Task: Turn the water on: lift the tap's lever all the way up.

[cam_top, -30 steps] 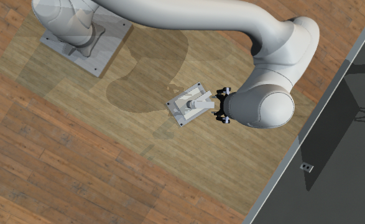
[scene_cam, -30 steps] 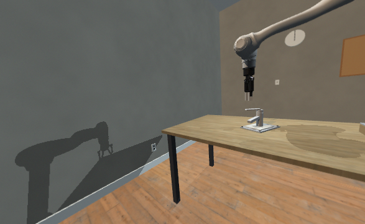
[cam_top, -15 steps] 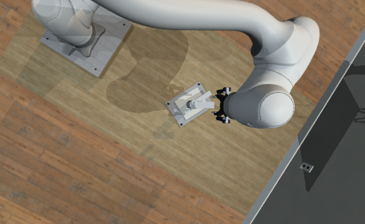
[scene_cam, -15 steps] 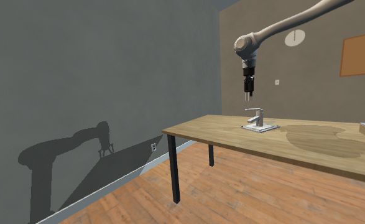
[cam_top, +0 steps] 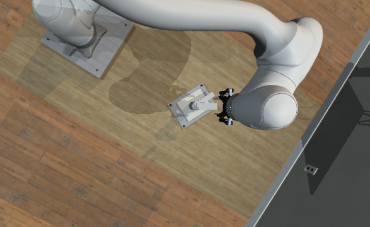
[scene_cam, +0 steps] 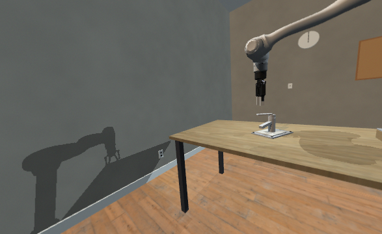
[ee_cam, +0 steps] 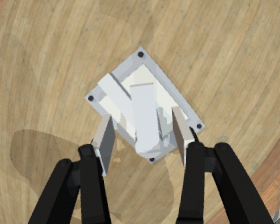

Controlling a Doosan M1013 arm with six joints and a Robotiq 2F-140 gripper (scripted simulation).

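My gripper is now 10 cm above the lever, 3 cm past it and 2 cm to the left of it. Also, from my hand: plate 25 cm below, 7 cm behind, 4 cm to the right; then metal tap 15 cm below, 5 cm behind, 3 cm to the right.
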